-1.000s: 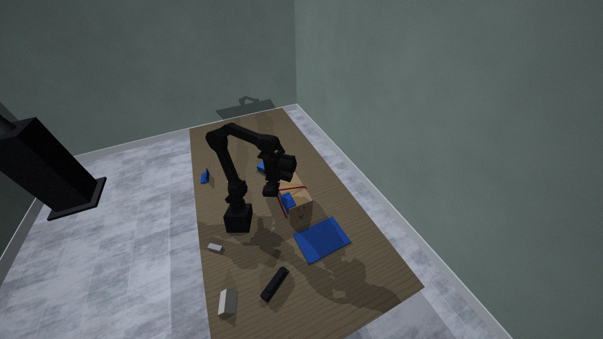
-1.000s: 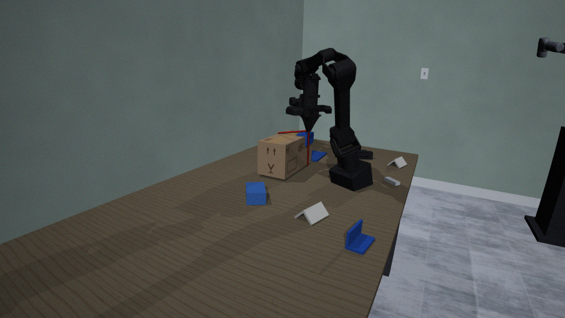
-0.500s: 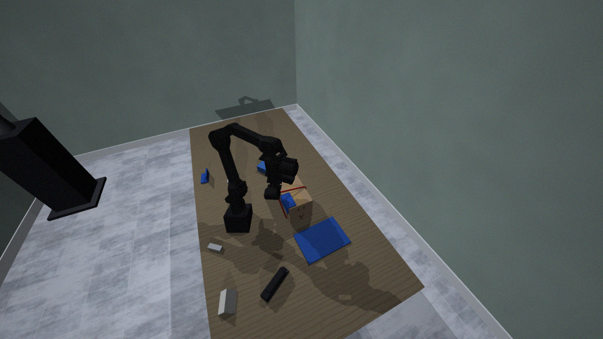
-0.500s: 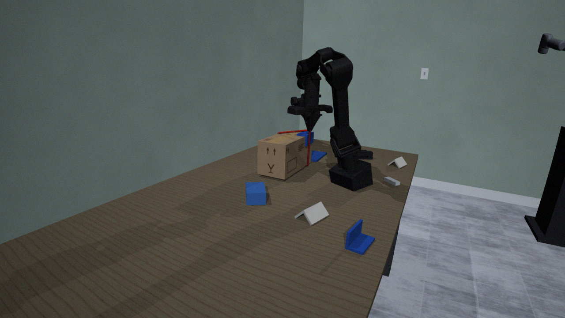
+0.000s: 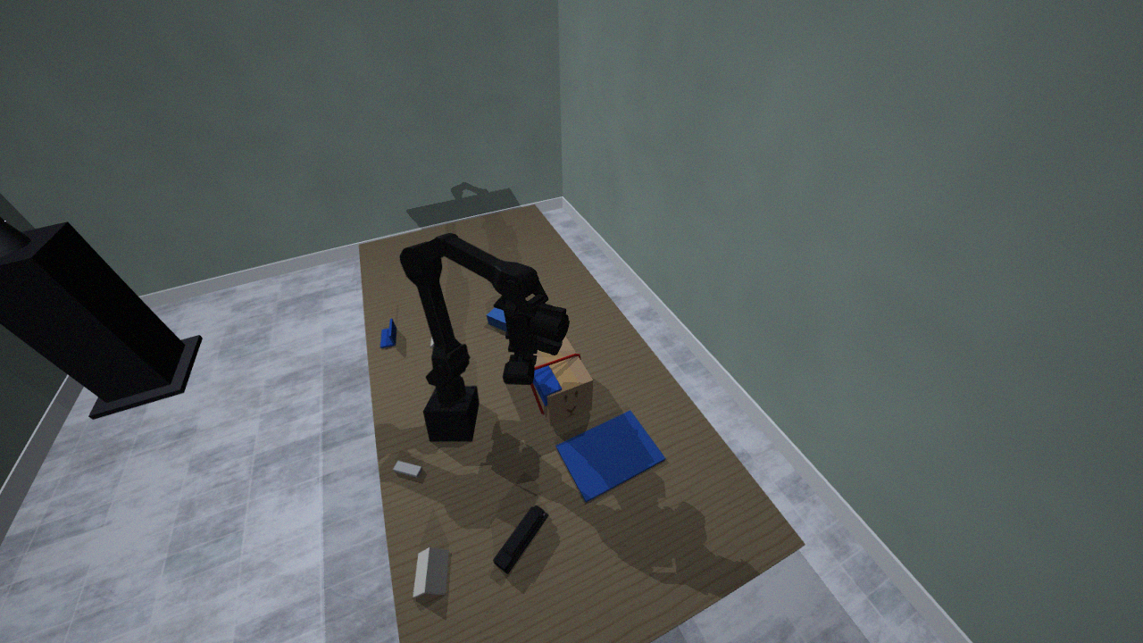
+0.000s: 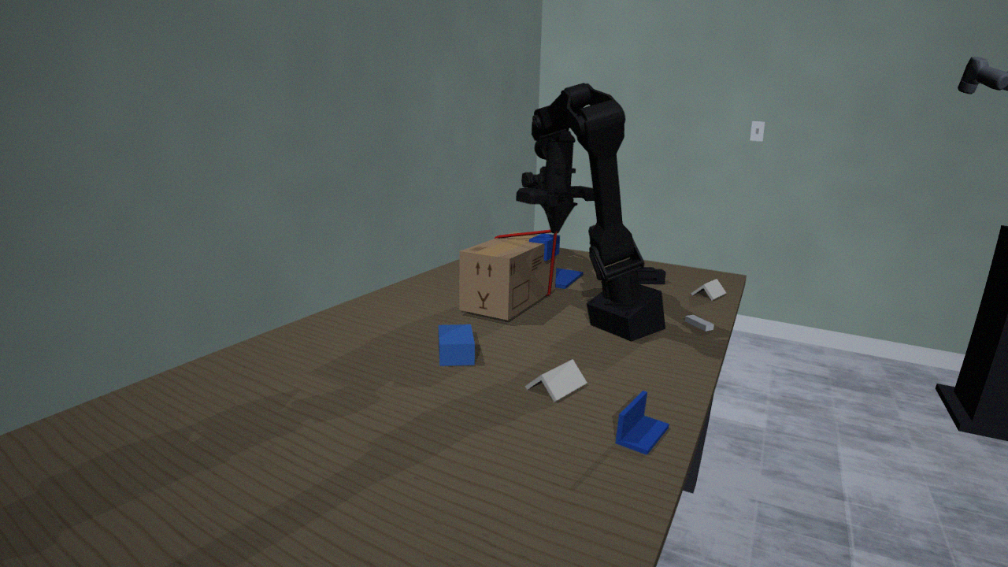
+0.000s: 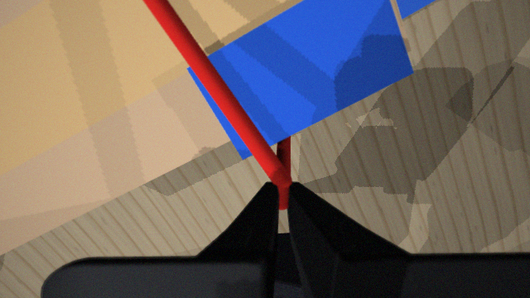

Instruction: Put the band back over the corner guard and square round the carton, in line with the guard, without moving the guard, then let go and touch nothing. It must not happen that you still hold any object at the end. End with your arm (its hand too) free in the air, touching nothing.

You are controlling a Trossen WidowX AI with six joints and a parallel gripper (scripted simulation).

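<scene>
My hand is 8 cm short of the cardboard carton, 5 cm to the right of it and 12 cm above it. Also, from my hand: blue block 3 cm ahead, 35 cm to the left, 18 cm below; then flat blue mat 13 cm ahead, 19 cm to the right, 20 cm below.
</scene>
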